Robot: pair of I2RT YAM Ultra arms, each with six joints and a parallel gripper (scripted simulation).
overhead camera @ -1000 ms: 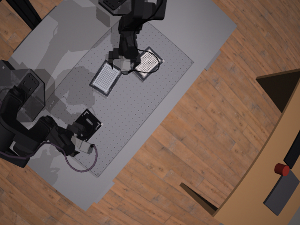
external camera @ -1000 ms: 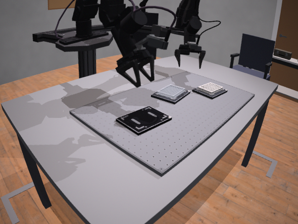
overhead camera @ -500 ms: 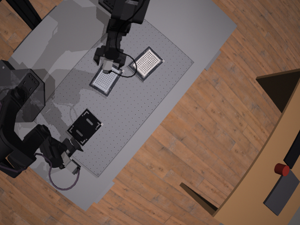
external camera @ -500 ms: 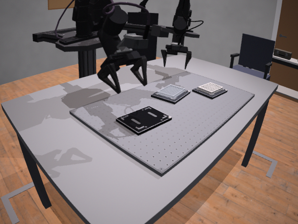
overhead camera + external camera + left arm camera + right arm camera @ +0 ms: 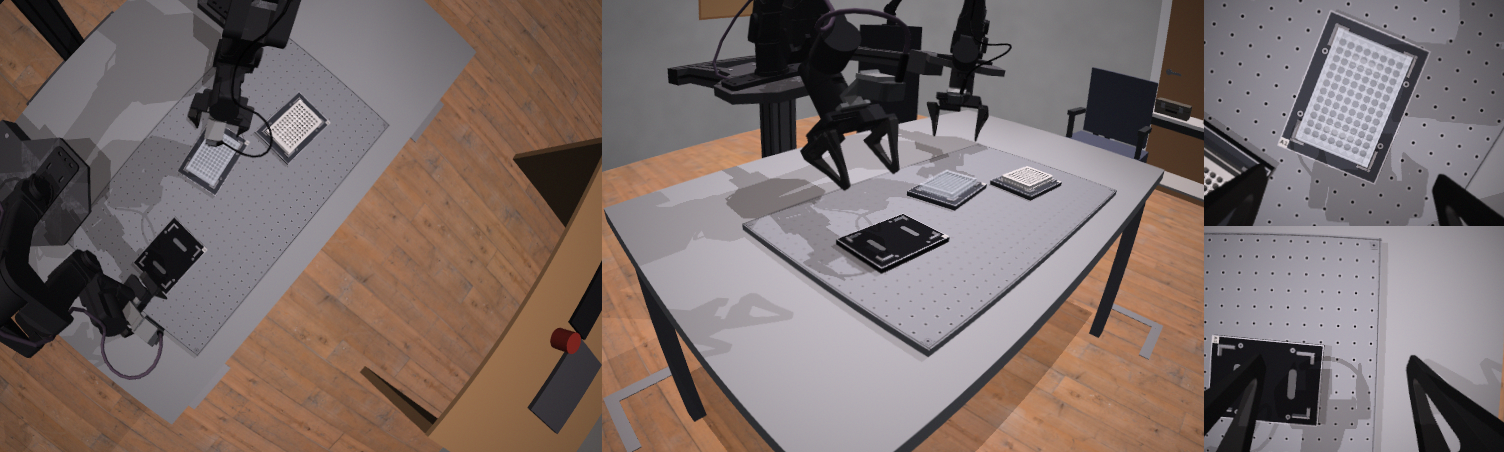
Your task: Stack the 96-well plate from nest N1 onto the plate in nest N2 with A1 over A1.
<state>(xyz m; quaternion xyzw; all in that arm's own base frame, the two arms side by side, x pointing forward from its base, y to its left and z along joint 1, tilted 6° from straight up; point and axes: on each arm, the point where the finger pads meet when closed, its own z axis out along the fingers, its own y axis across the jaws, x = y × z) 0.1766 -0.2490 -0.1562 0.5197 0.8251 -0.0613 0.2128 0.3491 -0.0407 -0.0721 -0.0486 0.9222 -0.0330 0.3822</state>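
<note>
Now: left hand 11 cm above the clear 96-well plate, 4 cm to the left of it and 3 cm short of it. Round my left hand: A1 label 11 cm below, 7 cm ahead, 4 cm to the left; black nest 30 cm to the right, 12 cm below, 12 cm ahead.
</note>
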